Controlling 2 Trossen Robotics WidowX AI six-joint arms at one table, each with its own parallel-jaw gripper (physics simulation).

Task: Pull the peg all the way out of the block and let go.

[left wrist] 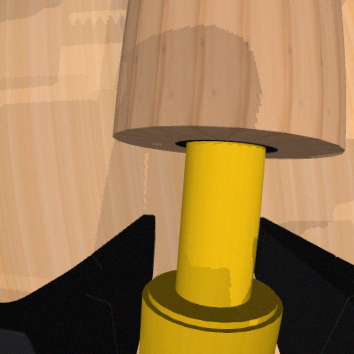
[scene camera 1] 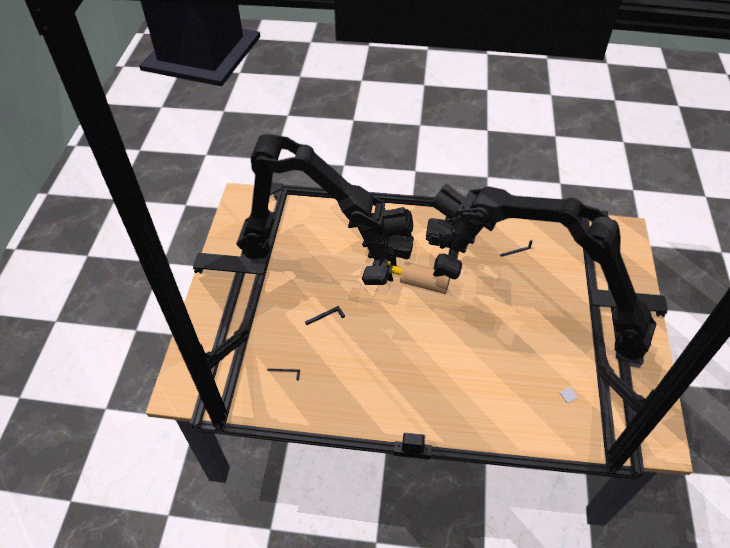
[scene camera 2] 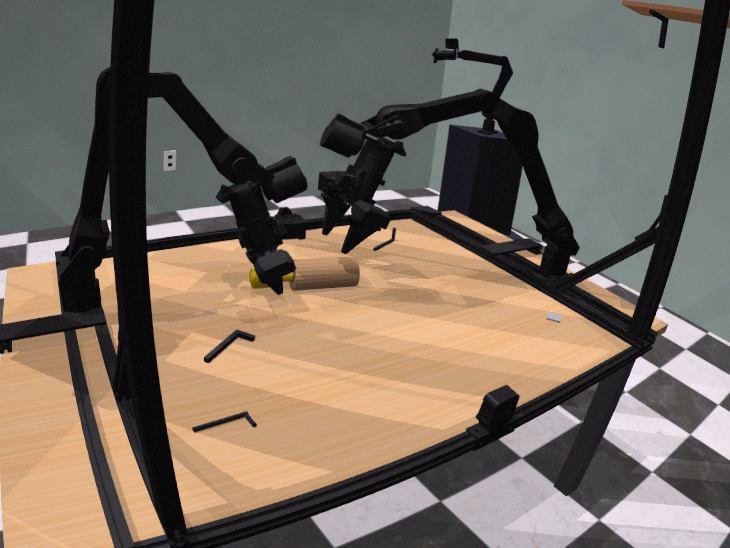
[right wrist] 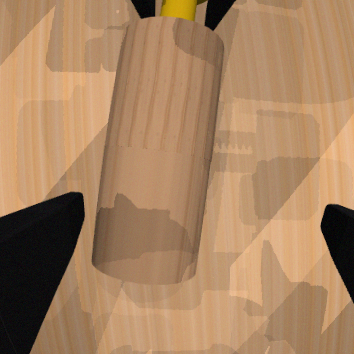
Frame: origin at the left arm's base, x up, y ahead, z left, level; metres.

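Seen in the pictures: left gripper, fingertip midpoint: (left wrist: pixel 202 227) (scene camera 1: pixel 393 275) (scene camera 2: pixel 277 289); right gripper, fingertip midpoint: (scene camera 2: pixel 333 243) (right wrist: pixel 207 211); left arm's base at its link origin: (scene camera 1: pixel 255 252) (scene camera 2: pixel 81 307); right arm's base at its link origin: (scene camera 1: pixel 629 350) (scene camera 2: pixel 552 272).
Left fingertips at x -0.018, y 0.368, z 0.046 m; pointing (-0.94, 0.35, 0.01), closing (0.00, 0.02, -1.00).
Pixels of each thing's top centre, then the offset from my left fingertips to it. "spot": a spot on its surface instead.
- yellow peg at its top centre: (left wrist: pixel 238 209) (right wrist: pixel 176 4) (scene camera 2: pixel 285 266) (scene camera 1: pixel 398 266) dx +0.044, dy +0.012, dz -0.001 m
- wooden cylindrical block at its top centre: (right wrist: pixel 154 144) (scene camera 2: pixel 324 259) (scene camera 1: pixel 426 271) dx +0.055, dy +0.086, dz -0.003 m
- key at its top centre: (scene camera 2: pixel 385 232) (scene camera 1: pixel 517 244) dx +0.031, dy +0.295, dz +0.175 m
- small grey square at a spot on its surface: (scene camera 2: pixel 553 317) (scene camera 1: pixel 566 395) spot: dx +0.002, dy +0.478, dz -0.221 m
The yellow peg (scene camera 1: pixel 396 270) (scene camera 2: pixel 255 277) (left wrist: pixel 220 220) (right wrist: pixel 178 9) has a thick collar and a thinner shaft. Its shaft enters the hole in the end of the wooden cylindrical block (scene camera 1: pixel 421 279) (scene camera 2: pixel 327 274) (left wrist: pixel 230 75) (right wrist: pixel 160 125), which lies on its side on the table. How deep the shaft sits is hidden. My left gripper (scene camera 1: pixel 384 271) (scene camera 2: pixel 277 277) (left wrist: pixel 202 227) is shut on the peg at its collar, close to the table. My right gripper (scene camera 2: pixel 336 241) (right wrist: pixel 207 211) is open and empty above the table, near the block's far end; in the right wrist view its fingers stand wide on both sides of it.
Black angled keys (scene camera 1: pixel 323 316) (scene camera 2: pixel 227 343) lie at the left front, with another key (scene camera 1: pixel 516 250) (scene camera 2: pixel 386 240) behind the block. A small grey square (scene camera 1: pixel 568 394) (scene camera 2: pixel 553 317) lies at the right front. The two wrists are close together above the block. A black frame surrounds the work area.
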